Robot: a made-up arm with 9 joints. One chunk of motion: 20 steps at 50 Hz.
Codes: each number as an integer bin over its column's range. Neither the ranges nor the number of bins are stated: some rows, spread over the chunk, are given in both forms.
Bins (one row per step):
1: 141 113 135 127 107 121
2: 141 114 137 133 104 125
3: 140 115 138 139 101 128
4: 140 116 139 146 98 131
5: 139 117 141 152 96 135
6: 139 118 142 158 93 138
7: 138 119 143 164 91 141
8: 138 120 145 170 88 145
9: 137 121 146 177 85 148
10: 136 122 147 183 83 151
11: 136 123 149 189 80 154
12: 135 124 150 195 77 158
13: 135 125 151 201 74 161
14: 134 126 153 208 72 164
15: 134 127 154 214 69 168
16: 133 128 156 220 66 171
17: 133 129 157 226 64 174
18: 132 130 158 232 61 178
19: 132 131 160 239 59 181
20: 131 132 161 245 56 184
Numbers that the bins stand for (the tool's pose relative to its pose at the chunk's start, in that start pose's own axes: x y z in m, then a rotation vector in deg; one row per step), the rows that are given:
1: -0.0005 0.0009 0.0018 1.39 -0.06 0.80
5: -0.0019 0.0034 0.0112 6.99 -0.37 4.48
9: -0.0033 0.0059 0.0190 12.58 -0.67 7.91
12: -0.0047 0.0078 0.0253 16.61 -0.90 10.54
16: -0.0061 0.0103 0.0347 22.21 -1.20 13.96
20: -0.0075 0.0128 0.0425 27.81 -1.48 17.39
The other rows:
2: -0.0005 0.0015 0.0049 2.73 -0.14 1.85
3: -0.0012 0.0022 0.0065 4.08 -0.23 2.64
4: -0.0012 0.0028 0.0080 5.64 -0.31 3.43
6: -0.0019 0.0040 0.0127 8.33 -0.45 5.27
7: -0.0026 0.0047 0.0143 9.67 -0.51 6.06
8: -0.0026 0.0053 0.0175 11.02 -0.59 7.12
10: -0.0040 0.0065 0.0206 13.93 -0.73 8.70
11: -0.0040 0.0072 0.0237 15.27 -0.81 9.49
13: -0.0047 0.0084 0.0269 17.96 -0.98 11.33
14: -0.0054 0.0091 0.0300 19.53 -1.04 12.12
15: -0.0054 0.0097 0.0316 20.87 -1.12 13.17
17: -0.0061 0.0109 0.0363 23.56 -1.26 14.75
18: -0.0068 0.0116 0.0378 24.90 -1.34 15.81
19: -0.0068 0.0122 0.0410 26.47 -1.40 16.60

